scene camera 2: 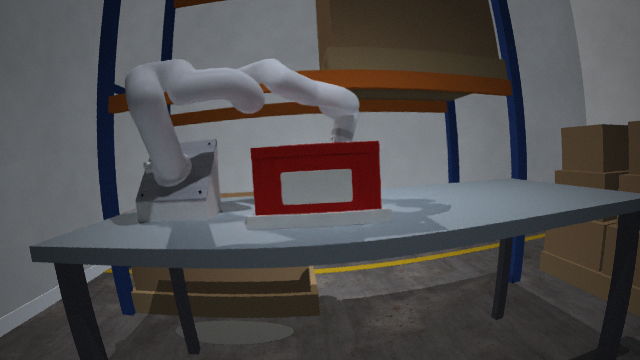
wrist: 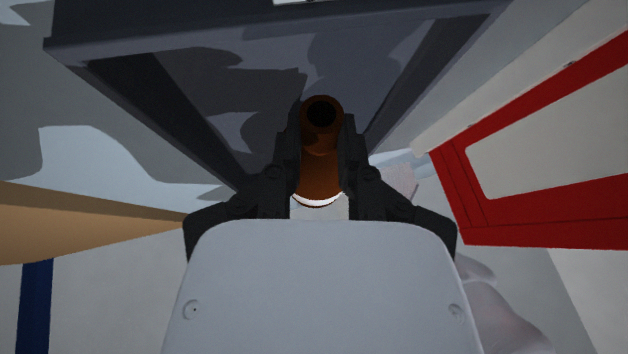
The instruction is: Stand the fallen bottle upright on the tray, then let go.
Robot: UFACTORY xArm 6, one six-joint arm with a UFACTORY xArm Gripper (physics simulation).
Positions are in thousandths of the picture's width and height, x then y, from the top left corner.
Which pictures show the brown bottle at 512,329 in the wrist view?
The wrist view only.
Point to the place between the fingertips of my gripper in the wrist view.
509,366
